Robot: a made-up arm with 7 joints. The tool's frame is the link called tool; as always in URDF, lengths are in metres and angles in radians. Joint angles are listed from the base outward.
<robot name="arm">
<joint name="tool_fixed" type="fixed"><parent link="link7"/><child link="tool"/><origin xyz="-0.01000 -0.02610 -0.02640" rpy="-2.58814 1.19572 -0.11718"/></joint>
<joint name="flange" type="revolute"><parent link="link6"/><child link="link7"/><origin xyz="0.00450 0.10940 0.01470" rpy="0.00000 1.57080 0.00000"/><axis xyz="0 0 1"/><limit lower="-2.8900" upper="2.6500"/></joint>
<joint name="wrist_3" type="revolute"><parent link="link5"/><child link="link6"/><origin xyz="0.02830 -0.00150 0.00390" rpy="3.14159 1.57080 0.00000"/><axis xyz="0 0 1"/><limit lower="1.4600" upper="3.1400"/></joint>
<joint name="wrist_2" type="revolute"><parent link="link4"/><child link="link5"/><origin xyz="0.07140 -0.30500 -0.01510" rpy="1.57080 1.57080 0.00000"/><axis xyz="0 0 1"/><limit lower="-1.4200" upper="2.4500"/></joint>
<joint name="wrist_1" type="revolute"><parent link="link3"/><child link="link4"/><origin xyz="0.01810 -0.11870 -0.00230" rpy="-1.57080 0.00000 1.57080"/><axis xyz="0 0 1"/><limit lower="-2.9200" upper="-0.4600"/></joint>
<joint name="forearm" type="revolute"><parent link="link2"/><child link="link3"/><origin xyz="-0.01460 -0.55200 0.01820" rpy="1.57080 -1.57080 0.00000"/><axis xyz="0 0 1"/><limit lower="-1.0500" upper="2.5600"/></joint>
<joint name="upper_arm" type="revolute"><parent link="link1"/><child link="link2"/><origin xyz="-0.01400 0.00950 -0.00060" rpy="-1.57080 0.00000 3.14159"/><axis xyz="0 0 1"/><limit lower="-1.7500" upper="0.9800"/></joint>
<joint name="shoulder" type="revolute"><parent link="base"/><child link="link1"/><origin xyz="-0.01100 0.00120 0.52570" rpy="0.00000 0.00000 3.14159"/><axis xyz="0 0 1"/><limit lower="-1.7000" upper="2.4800"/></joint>
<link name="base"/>
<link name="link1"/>
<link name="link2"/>
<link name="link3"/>
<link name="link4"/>
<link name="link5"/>
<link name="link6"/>
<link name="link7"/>
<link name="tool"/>
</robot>
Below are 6 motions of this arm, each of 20 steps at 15 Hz.
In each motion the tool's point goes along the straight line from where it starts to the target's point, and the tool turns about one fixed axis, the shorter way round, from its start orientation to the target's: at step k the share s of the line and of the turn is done. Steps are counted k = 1, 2, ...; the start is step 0. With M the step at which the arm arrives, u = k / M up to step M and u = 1 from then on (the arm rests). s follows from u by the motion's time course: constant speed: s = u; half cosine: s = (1 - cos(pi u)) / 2; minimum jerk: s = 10 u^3 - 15 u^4 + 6 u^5.
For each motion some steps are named. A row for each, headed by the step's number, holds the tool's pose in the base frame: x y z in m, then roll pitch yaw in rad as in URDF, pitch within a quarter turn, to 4 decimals.
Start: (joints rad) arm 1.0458 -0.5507 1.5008 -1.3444 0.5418 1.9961 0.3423
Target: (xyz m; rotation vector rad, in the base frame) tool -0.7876 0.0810 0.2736 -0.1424 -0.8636 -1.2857
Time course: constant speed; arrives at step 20
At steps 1, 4, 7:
1: -0.6127 -0.0862 1.1222 -0.6493 -0.8932 -1.1422
4: -0.6403 -0.0598 0.9882 -0.4482 -0.8834 -1.2309
7: -0.6679 -0.0334 0.8542 -0.2528 -0.8627 -1.3133

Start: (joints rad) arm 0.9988 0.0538 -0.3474 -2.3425 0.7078 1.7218 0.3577
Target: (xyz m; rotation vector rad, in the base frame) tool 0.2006 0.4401 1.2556 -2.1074 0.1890 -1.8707
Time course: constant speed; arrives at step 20
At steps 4, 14, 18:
4: 0.3204 0.3462 0.9365 2.3532 -0.9210 0.1821
14: 0.2455 0.4049 1.1359 -2.9233 -1.2611 -0.3574
18: 0.2156 0.4284 1.2157 -2.1840 -1.2701 -0.9161

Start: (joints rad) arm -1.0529 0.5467 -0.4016 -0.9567 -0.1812 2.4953 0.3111
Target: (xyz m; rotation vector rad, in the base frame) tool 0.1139 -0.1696 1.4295 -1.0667 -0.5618 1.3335
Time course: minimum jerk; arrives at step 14
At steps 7, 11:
7: 0.2030 -0.4105 1.2692 -0.8695 -0.0816 1.2722
11: 0.1263 -0.2031 1.4072 -1.0609 0.1916 1.3492

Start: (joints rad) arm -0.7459 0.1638 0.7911 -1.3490 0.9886 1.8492 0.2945
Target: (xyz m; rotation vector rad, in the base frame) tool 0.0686 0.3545 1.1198 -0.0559 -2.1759 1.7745
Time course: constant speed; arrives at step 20
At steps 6, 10, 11, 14, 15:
6: 0.4031 0.0749 1.1757 -2.1426 -0.7282 -2.4802
10: 0.3075 0.1548 1.1598 -1.9620 -0.6219 -2.7920
11: 0.2836 0.1748 1.1558 -1.9260 -0.5891 -2.8621
14: 0.2120 0.2347 1.1438 -1.8387 -0.4801 -3.0554
15: 0.1881 0.2547 1.1398 -1.8160 -0.4408 -3.1150

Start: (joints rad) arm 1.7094 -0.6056 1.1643 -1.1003 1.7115 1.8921 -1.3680
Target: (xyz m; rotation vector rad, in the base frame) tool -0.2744 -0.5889 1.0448 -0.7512 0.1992 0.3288
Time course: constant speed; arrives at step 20
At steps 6, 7, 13, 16, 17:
6: -0.3579 -0.4091 1.2040 -0.4082 0.1237 0.6394
7: -0.3519 -0.4219 1.1926 -0.4279 0.1400 0.6128
13: -0.3161 -0.4990 1.1244 -0.5562 0.2262 0.4451
16: -0.2982 -0.5375 1.0903 -0.6263 0.2608 0.3562
17: -0.2923 -0.5504 1.0789 -0.6505 0.2709 0.3258

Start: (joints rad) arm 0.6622 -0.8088 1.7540 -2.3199 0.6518 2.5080 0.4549
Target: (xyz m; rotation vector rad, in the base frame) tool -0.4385 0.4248 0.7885 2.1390 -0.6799 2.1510
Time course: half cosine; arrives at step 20
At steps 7, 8, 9, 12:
7: -0.5421 0.2229 0.7575 -0.3311 -1.0247 -2.4968
8: -0.5318 0.2430 0.7606 -0.4155 -1.0624 -2.4794
9: -0.5209 0.2642 0.7638 -0.5126 -1.1011 -2.4522
12: -0.4877 0.3288 0.7738 -0.8832 -1.2072 -2.2909

